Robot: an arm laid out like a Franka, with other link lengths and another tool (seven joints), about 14 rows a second.
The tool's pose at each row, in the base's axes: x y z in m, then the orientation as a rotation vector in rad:
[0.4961 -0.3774 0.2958 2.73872 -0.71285 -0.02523]
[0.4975 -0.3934 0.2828 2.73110 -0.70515 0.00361]
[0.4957 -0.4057 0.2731 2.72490 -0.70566 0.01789]
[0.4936 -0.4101 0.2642 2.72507 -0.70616 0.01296]
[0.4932 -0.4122 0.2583 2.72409 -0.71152 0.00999]
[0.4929 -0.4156 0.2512 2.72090 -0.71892 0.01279]
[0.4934 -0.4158 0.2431 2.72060 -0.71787 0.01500]
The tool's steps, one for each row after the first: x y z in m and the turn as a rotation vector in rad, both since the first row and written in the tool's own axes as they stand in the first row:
[0.0081 0.0087 0.0169 -0.00398 0.02220 -0.00062]
[0.0118 0.0168 0.0299 -0.00717 0.03302 0.00240]
[0.0115 0.0187 0.0399 -0.00778 0.02960 0.00217]
[0.0118 0.0189 0.0461 -0.00804 0.02693 0.00561]
[0.0128 0.0197 0.0539 -0.00888 0.02826 0.01144]
[0.0128 0.0172 0.0616 -0.00900 0.02998 0.01103]

